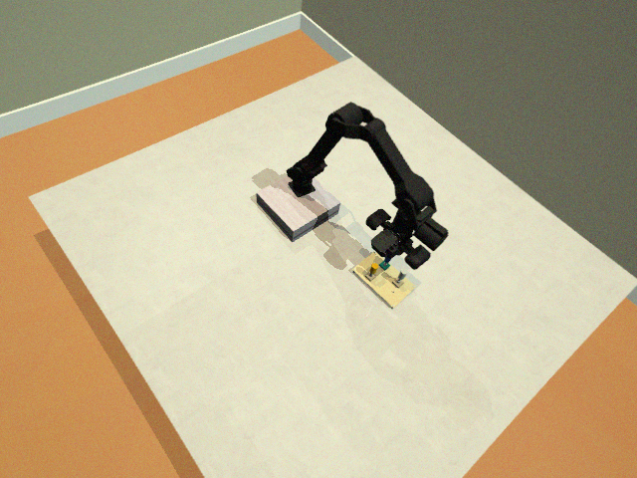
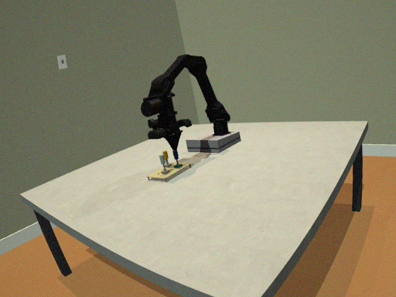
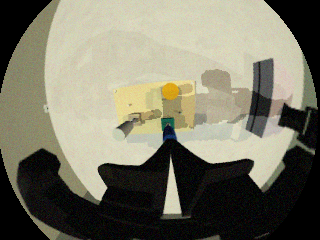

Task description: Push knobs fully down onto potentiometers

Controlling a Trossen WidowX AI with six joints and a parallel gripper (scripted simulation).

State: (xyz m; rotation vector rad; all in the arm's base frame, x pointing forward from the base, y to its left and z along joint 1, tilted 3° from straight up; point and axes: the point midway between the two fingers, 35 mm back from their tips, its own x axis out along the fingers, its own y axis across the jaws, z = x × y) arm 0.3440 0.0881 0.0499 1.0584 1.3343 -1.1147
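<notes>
Right now my gripper tip is 6 cm short of the grey knob and 2 cm above it. The rest, counted from my gripper tip: blue knob 1 cm below.
</notes>
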